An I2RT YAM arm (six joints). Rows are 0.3 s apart.
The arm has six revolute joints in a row. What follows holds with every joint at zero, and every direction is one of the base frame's. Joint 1 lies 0.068 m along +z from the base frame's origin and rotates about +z. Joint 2 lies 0.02 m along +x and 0.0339 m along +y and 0.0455 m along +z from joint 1 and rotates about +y. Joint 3 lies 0.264 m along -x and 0.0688 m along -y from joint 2 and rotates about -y. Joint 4 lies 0.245 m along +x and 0.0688 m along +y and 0.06 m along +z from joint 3 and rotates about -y. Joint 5 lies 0.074 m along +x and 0.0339 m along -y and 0.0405 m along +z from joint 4 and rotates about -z. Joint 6 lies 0.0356 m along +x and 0.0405 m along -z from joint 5 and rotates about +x. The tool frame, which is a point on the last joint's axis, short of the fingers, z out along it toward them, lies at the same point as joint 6; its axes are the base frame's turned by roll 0, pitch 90 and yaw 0 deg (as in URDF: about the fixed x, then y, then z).
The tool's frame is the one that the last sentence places.
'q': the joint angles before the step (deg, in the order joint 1, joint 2, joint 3, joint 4, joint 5, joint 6). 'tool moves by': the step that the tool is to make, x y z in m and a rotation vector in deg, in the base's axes. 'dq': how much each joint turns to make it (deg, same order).
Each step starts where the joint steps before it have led.
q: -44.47 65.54 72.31 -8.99 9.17 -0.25
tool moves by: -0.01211 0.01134 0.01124 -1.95 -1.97 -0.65
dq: 0.00 -2.86 0.01 -0.10 0.65 0.00
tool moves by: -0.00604 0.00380 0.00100 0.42 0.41 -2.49
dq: 0.00 -1.14 0.00 -1.72 2.49 0.00
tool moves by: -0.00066 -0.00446 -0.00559 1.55 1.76 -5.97
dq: -0.02 0.63 0.00 -1.71 5.95 0.00
